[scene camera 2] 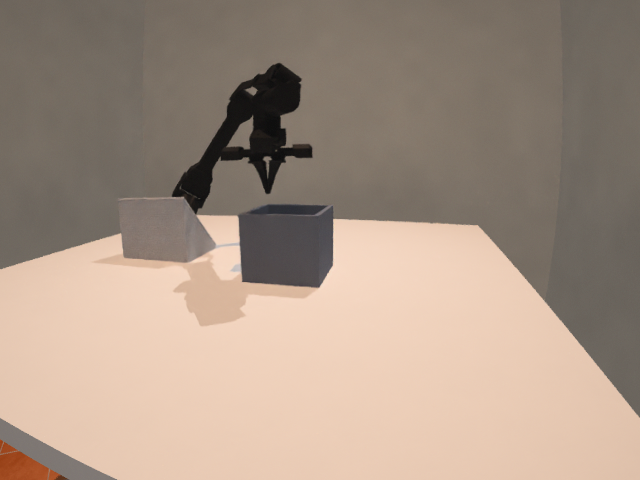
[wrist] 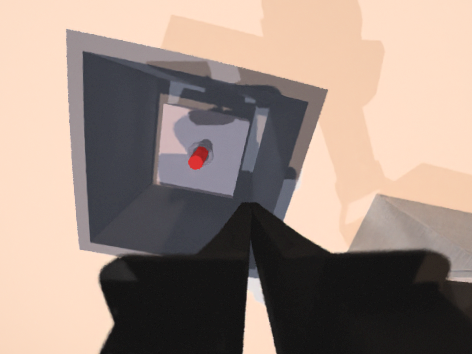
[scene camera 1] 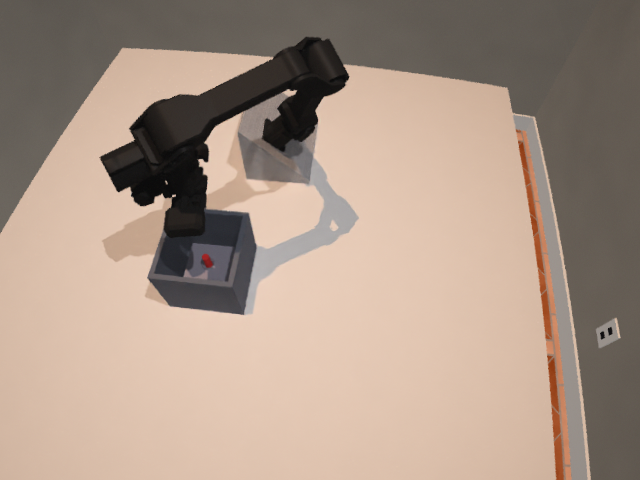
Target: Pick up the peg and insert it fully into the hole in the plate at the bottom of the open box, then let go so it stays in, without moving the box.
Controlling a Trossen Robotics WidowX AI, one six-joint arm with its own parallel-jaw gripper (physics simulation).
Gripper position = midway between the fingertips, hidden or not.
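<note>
There's a dark blue-grey box here, which you'd find in scene camera 2 (scene camera 2: 280, 244), in scene camera 1 (scene camera 1: 225, 228) and in the wrist view (wrist: 117, 89). There's a plate too, in scene camera 1 (scene camera 1: 221, 257) and in the wrist view (wrist: 184, 129), but scene camera 2 misses the plate, since it's hidden by the dark blue-grey box. As for my gripper, it's visible in scene camera 1 (scene camera 1: 198, 214), in scene camera 2 (scene camera 2: 268, 193) and in the wrist view (wrist: 248, 209).
</note>
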